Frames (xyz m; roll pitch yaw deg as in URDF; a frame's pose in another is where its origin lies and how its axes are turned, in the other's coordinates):
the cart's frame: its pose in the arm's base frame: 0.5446 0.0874 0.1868 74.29 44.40 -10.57
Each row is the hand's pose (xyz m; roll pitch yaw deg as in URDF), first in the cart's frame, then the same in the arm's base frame.
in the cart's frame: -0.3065 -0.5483 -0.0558 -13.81 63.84 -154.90
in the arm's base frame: -0.0615 0.1041 0.0133 -80.72 1.31 114.98
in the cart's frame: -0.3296 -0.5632 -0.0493 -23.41 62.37 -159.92
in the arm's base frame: -0.0882 0.0986 0.0205 -85.84 -1.37 115.34
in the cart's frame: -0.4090 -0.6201 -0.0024 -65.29 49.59 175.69
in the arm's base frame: -0.1841 0.0549 0.0460 -107.59 -19.78 116.97
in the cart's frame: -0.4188 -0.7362 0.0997 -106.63 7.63 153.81
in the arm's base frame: -0.2726 -0.0605 -0.0072 -150.98 -63.83 135.49
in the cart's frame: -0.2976 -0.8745 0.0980 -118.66 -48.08 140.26
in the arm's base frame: -0.2859 -0.0945 -0.1875 69.10 -52.86 -94.72
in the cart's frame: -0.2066 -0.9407 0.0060 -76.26 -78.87 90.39
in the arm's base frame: -0.2700 -0.0256 -0.3145 56.48 -18.87 -81.13
